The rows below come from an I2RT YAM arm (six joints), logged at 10 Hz.
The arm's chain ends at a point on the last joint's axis. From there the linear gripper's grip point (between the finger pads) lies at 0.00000 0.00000 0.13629 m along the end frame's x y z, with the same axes.
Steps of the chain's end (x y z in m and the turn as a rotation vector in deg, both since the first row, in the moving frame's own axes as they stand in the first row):
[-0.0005 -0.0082 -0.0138 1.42 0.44 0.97]
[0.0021 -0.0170 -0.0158 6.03 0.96 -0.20]
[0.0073 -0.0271 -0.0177 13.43 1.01 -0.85]
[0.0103 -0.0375 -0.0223 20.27 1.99 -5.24]
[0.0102 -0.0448 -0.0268 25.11 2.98 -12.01]
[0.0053 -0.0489 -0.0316 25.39 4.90 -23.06]
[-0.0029 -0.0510 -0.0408 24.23 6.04 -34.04]
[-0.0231 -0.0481 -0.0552 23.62 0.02 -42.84]
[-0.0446 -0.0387 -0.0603 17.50 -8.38 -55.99]
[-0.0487 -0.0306 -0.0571 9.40 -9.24 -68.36]
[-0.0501 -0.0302 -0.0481 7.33 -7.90 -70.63]
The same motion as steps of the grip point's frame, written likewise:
[0.0006 -0.0116 -0.0138 1.42 0.44 0.97]
[0.0044 -0.0313 -0.0166 6.03 0.96 -0.20]
[0.0094 -0.0588 -0.0214 13.43 1.01 -0.85]
[0.0127 -0.0849 -0.0308 20.27 1.99 -5.24]
[0.0109 -0.1029 -0.0398 25.11 2.98 -12.01]
[0.0045 -0.1080 -0.0451 25.39 4.90 -23.06]
[-0.0062 -0.1076 -0.0532 24.23 6.04 -34.04]
[-0.0428 -0.0977 -0.0661 23.62 0.02 -42.84]
[-0.0798 -0.0644 -0.0674 17.50 -8.38 -55.99]
[-0.0774 -0.0363 -0.0603 9.40 -9.24 -68.36]
[-0.0738 -0.0333 -0.0502 7.33 -7.90 -70.63]

